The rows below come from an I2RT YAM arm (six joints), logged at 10 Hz.
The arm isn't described. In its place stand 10 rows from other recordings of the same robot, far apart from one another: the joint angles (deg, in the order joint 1, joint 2, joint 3, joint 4, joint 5, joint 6), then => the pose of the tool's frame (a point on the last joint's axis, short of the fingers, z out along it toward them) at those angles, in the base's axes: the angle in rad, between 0 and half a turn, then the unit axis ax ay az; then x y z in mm.
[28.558, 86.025, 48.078, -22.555, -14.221, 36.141] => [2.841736 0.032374 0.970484 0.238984 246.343 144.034 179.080]
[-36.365, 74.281, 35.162, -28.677, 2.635, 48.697] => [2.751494 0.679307 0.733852 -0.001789 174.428 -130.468 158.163]
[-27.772, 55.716, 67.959, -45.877, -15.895, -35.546] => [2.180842 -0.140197 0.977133 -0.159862 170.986 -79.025 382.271]
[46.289, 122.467, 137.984, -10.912, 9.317, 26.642] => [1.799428 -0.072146 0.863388 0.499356 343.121 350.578 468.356]
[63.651, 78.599, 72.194, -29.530, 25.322, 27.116] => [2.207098 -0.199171 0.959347 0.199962 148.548 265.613 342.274]
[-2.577, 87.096, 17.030, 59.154, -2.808, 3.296] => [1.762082 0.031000 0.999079 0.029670 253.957 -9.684 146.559]
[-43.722, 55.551, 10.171, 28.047, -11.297, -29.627] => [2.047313 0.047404 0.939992 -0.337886 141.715 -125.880 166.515]
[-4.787, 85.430, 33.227, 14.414, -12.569, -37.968] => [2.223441 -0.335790 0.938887 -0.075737 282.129 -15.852 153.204]
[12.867, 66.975, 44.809, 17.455, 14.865, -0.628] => [1.651322 0.001806 0.999509 -0.031291 269.458 52.183 310.696]
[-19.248, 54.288, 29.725, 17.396, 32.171, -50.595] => [2.313690 -0.019866 0.811855 -0.583521 198.611 -89.427 267.593]
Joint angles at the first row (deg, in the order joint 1, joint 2, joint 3, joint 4, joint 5, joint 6):
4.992, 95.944, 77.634, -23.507, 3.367, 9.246
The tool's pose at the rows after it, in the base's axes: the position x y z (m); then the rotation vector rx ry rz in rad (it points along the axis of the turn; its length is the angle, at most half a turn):
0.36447 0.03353 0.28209 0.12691 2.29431 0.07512
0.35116 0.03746 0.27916 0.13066 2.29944 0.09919
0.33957 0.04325 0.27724 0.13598 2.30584 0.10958
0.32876 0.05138 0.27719 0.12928 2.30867 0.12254
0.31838 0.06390 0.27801 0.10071 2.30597 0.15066
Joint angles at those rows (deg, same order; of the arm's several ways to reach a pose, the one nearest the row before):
5.589, 92.809, 73.987, -22.858, 3.428, 10.384
6.398, 90.141, 70.657, -22.434, 3.068, 11.534
7.633, 87.925, 68.164, -22.543, 3.600, 12.791
9.329, 85.875, 66.260, -22.829, 4.174, 13.899
11.829, 84.016, 64.658, -22.773, 4.385, 14.883

